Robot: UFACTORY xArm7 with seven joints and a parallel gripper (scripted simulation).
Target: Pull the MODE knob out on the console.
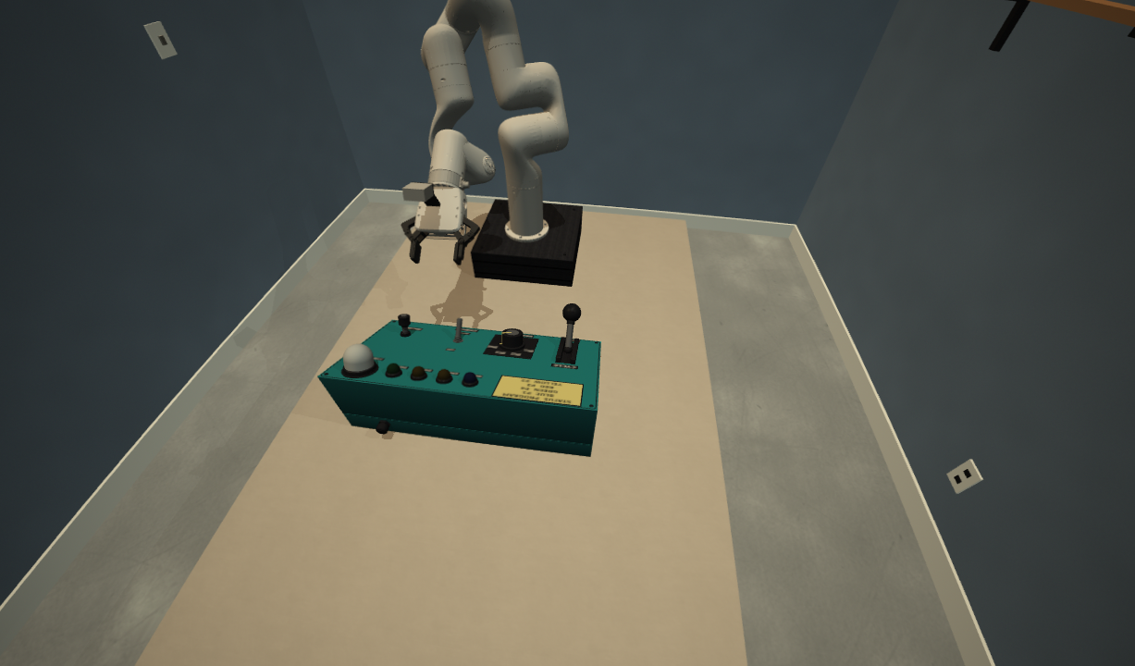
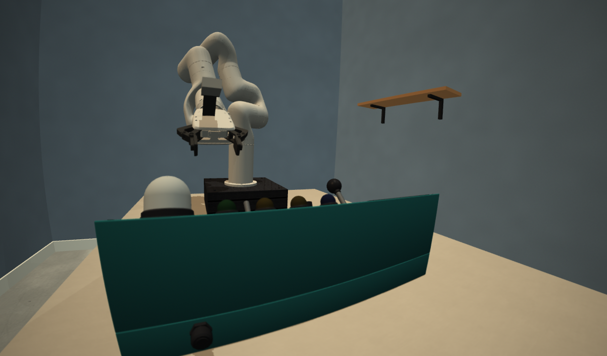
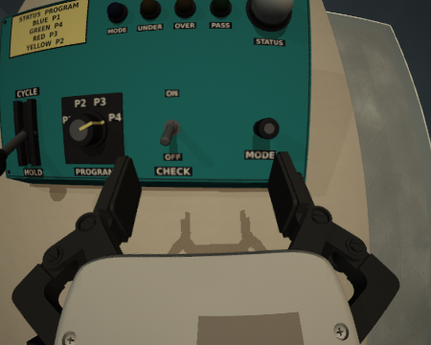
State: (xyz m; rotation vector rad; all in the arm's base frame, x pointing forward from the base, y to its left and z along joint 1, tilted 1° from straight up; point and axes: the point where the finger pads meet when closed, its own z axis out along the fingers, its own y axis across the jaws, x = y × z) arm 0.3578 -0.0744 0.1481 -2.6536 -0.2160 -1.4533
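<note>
The black mode knob is 10 cm ahead of my hand, 6 cm to the right of it and 12 cm below it. Also, from my hand: check toggle: 8 cm ahead, 6 cm to the left, 13 cm below; program dial: 7 cm ahead, 17 cm to the left, 12 cm below; teal console: 11 cm ahead, 13 cm to the left, 15 cm below.
</note>
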